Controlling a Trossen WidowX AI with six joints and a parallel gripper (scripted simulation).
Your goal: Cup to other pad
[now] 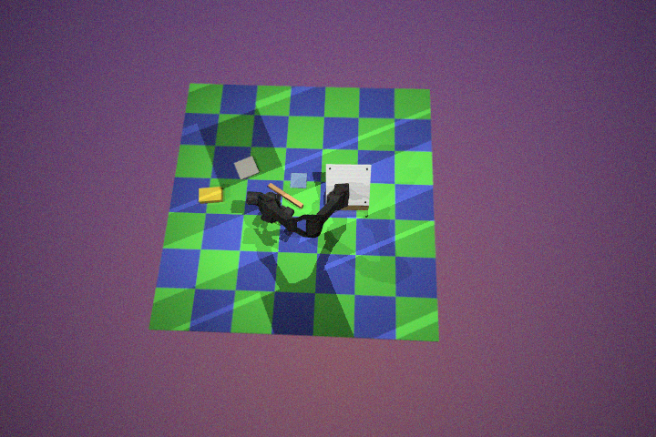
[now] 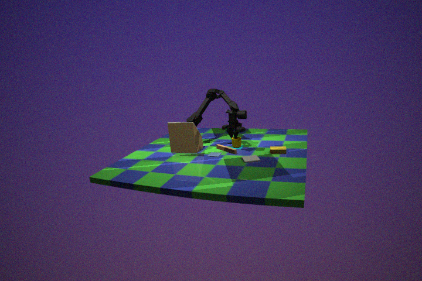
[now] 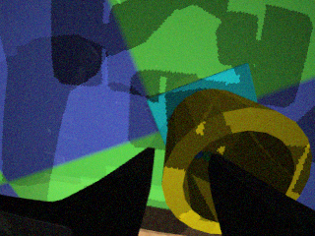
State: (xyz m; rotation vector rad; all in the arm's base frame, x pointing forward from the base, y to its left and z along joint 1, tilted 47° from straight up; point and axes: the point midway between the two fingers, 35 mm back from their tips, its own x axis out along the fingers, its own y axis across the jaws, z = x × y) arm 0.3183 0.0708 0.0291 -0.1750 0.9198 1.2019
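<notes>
The yellow cup is 20 mm below my gripper tip, 20 mm ahead of it and 10 mm to the right of it. From my gripper tip the other things lie so: teal pad: 60 mm below, 20 mm to the right, 20 mm ahead; then light blue pad: 190 mm to the right, 100 mm behind, 60 mm below; then orange-brown bar: 100 mm to the right, 50 mm below, 40 mm behind.
</notes>
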